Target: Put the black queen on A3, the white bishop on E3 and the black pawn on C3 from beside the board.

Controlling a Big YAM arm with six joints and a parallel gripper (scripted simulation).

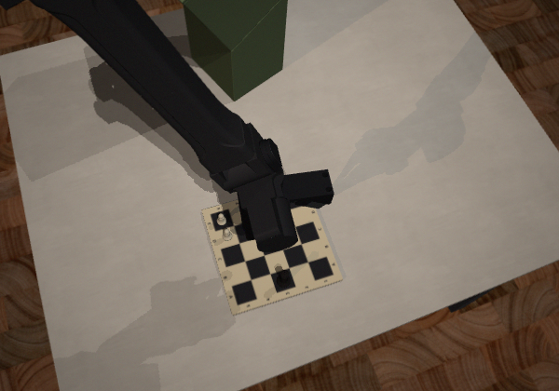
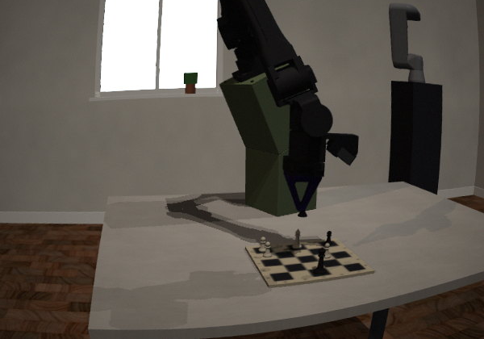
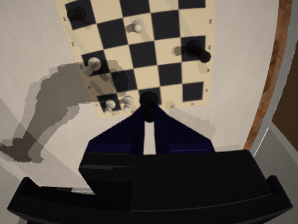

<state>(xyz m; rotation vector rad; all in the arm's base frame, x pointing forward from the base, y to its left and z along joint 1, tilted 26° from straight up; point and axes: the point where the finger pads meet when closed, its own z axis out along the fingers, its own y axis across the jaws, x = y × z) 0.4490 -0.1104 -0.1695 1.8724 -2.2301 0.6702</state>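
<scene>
Right now the chessboard is 12 cm below my hand and 2 cm to the left of it. The rest, counted from my hand: black queen (9 cm below, 8 cm ahead, 2 cm to the left); white bishop (10 cm below, 8 cm behind, 3 cm to the left).
</scene>
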